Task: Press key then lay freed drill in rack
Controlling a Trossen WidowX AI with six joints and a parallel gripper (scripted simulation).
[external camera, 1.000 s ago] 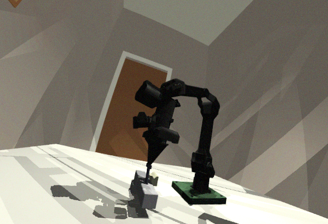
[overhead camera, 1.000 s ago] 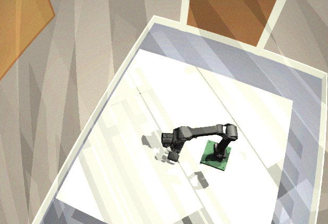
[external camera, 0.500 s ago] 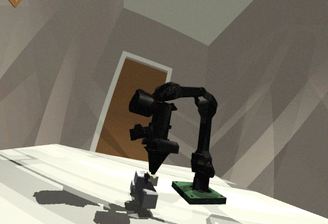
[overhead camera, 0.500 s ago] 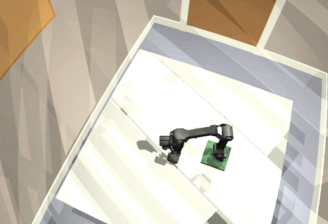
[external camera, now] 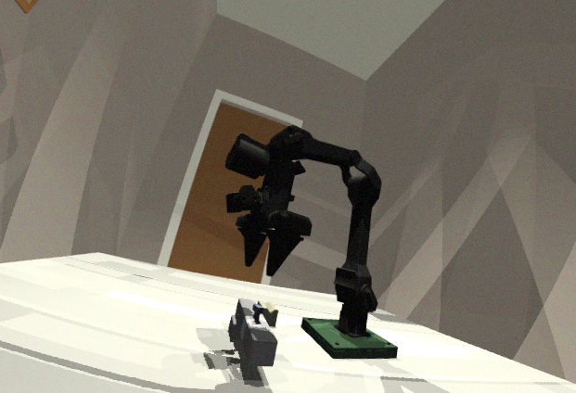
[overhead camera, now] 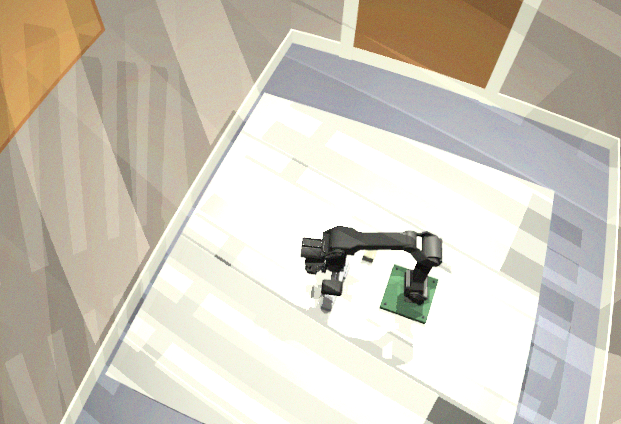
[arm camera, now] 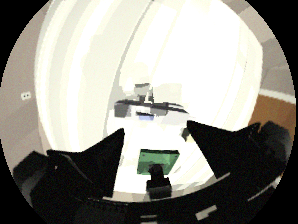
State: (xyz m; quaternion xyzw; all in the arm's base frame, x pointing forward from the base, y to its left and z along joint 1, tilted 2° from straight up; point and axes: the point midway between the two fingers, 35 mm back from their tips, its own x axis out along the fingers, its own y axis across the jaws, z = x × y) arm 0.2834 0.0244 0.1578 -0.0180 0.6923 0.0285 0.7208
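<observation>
Now: the drill 9 cm below my gripper tip, 7 cm to the right of it and 3 cm behind it. From my gripper tip the other things lie so: key 9 cm below, 1 cm to the left, 1 cm behind; grey block fixture 10 cm below, 2 cm behind, 1 cm to the right.
</observation>
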